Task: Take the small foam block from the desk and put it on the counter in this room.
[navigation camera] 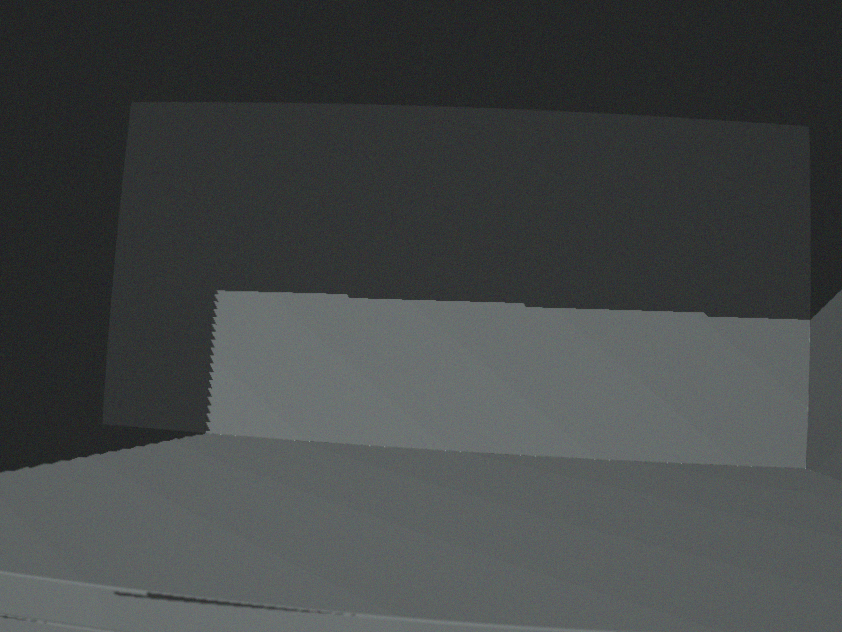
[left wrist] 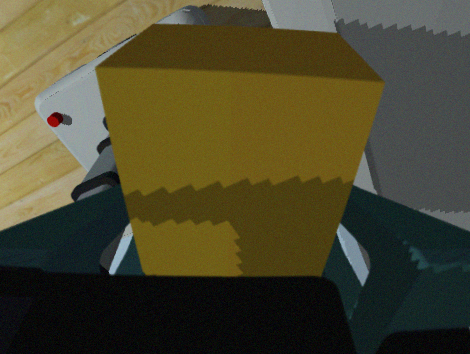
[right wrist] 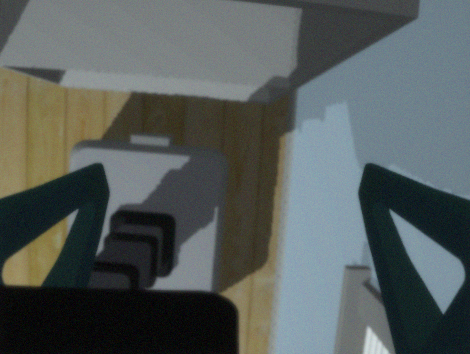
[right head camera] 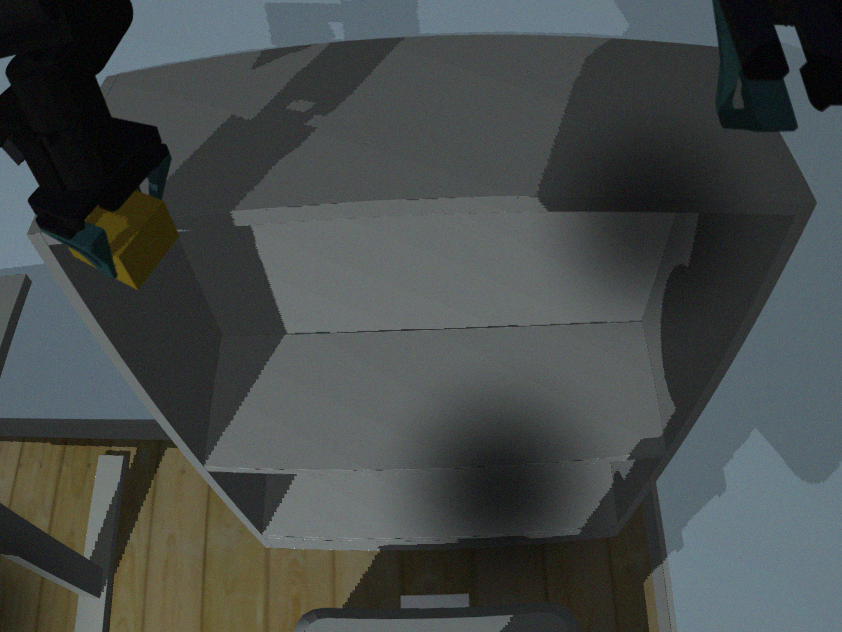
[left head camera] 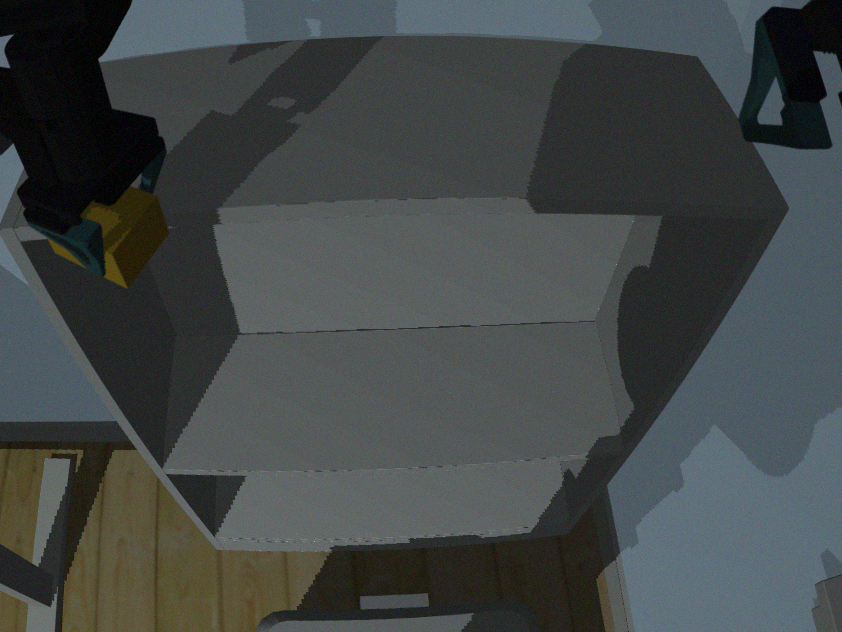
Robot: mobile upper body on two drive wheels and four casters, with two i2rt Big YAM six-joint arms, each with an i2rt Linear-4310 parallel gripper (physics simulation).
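Observation:
Yellow foam block (right head camera: 140,233) visible; the left wrist view also shows the block (left wrist: 237,148). In the navigation camera view the block is out of frame, and in the right wrist view it is out of frame as well. The left gripper (left head camera: 119,245) is visible, with further sightings of the left gripper (left wrist: 235,178) and, in another view, the left gripper (right head camera: 132,249). The right gripper (right head camera: 794,114) is visible; other views give the right gripper (right wrist: 233,177) and the right gripper (left head camera: 805,129).

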